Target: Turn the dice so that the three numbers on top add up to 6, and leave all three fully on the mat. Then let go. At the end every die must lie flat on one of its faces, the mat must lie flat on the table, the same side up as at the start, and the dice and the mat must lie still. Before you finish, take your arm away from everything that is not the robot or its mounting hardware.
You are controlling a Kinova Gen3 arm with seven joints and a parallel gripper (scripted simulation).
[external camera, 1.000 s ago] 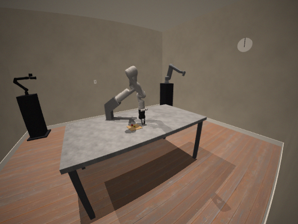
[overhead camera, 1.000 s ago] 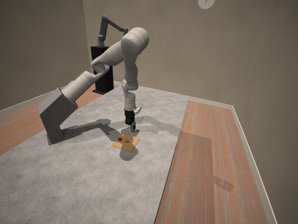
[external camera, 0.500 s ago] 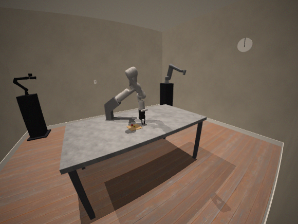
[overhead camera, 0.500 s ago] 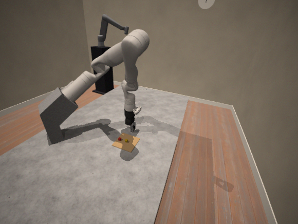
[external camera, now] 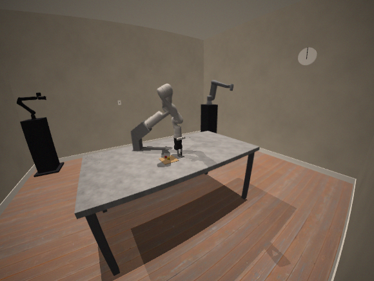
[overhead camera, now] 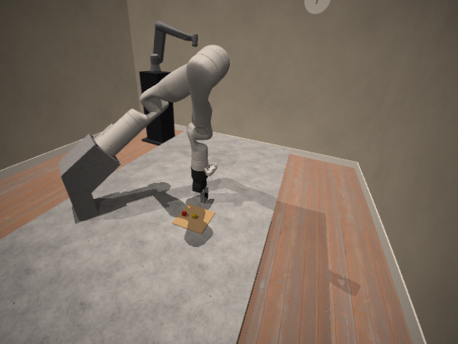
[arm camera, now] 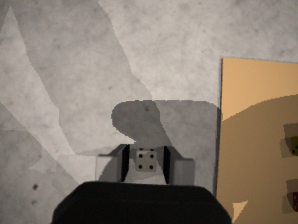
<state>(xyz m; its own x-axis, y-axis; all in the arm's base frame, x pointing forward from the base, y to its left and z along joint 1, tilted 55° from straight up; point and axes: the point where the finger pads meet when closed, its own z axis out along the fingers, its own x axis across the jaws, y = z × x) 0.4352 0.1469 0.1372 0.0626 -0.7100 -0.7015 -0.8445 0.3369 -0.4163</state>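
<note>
Right now my hand is 1 cm above the white die. Also, from my hand: tan mat (13 cm to the right, 3 cm ahead, 2 cm below); red die (14 cm to the right, 2 cm behind, 1 cm below); yellow die (13 cm to the right, 3 cm ahead, 1 cm below).
</note>
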